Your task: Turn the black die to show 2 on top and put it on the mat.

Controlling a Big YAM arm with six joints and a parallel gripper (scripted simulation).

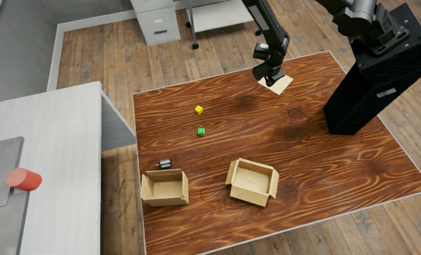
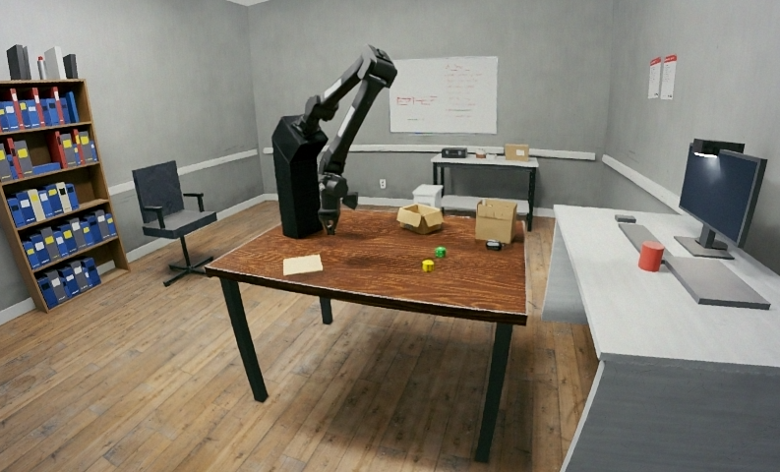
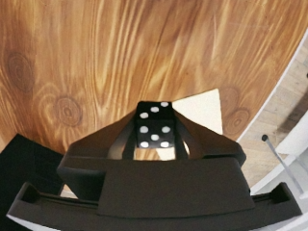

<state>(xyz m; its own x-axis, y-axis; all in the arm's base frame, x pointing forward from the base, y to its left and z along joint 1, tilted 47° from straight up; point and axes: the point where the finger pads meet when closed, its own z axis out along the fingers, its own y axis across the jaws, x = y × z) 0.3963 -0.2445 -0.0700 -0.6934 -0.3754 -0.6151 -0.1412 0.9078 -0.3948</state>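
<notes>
My gripper is now 11 cm above the mat, 10 cm past it and 8 cm to the left of it. From my hand the other things lie so: yellow die 36 cm ahead, 10 cm below, 2 cm to the right; black die right at my hand; green die 39 cm ahead, 10 cm to the left, 10 cm below.
</notes>
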